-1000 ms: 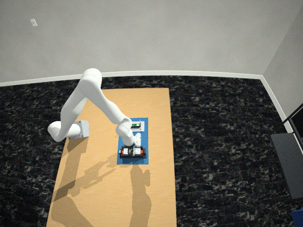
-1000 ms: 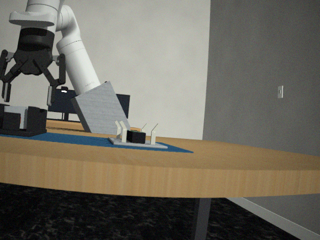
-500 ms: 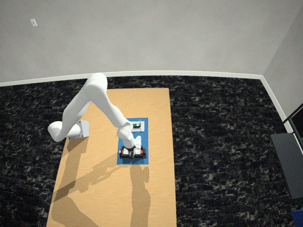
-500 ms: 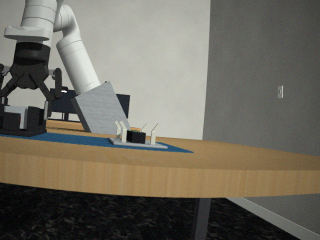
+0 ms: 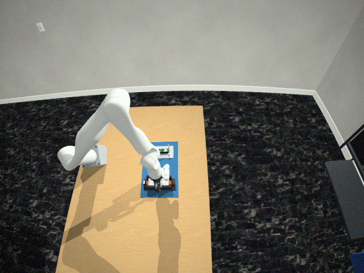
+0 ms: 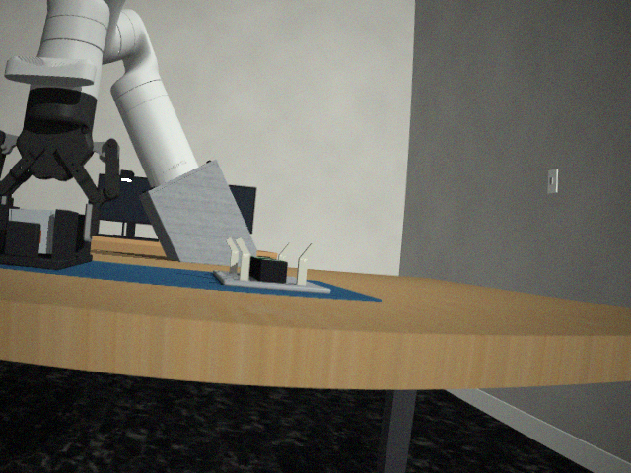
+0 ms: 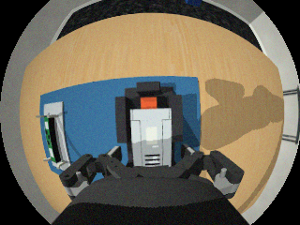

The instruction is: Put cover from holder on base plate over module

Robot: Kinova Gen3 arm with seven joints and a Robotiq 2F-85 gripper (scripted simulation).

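The cover lies right at my hand.
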